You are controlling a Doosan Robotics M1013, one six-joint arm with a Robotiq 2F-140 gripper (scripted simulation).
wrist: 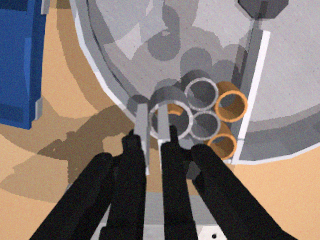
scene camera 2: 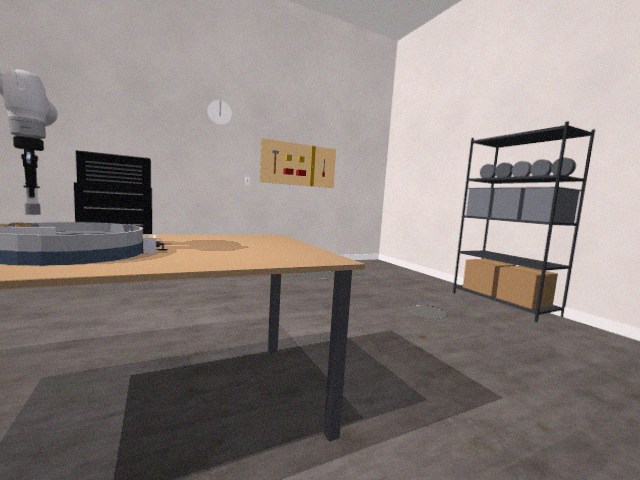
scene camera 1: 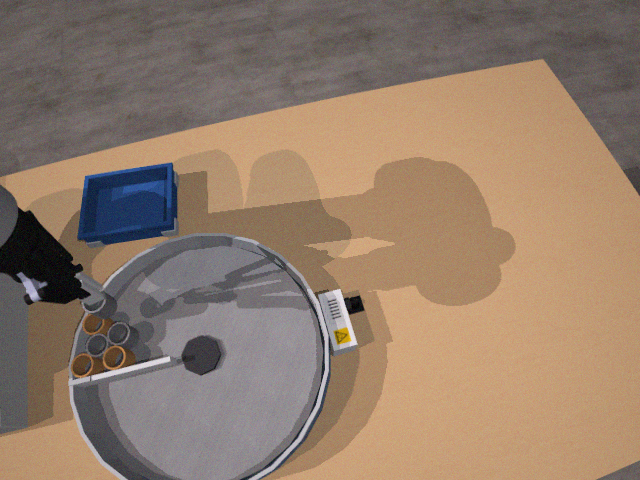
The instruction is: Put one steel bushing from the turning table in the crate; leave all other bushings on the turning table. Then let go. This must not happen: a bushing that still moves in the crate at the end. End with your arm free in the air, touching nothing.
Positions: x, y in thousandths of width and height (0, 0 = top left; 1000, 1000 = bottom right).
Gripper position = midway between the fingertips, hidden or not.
Labels:
my gripper: wrist 480, 485; scene camera 2 51, 430; scene camera 1 149, 616

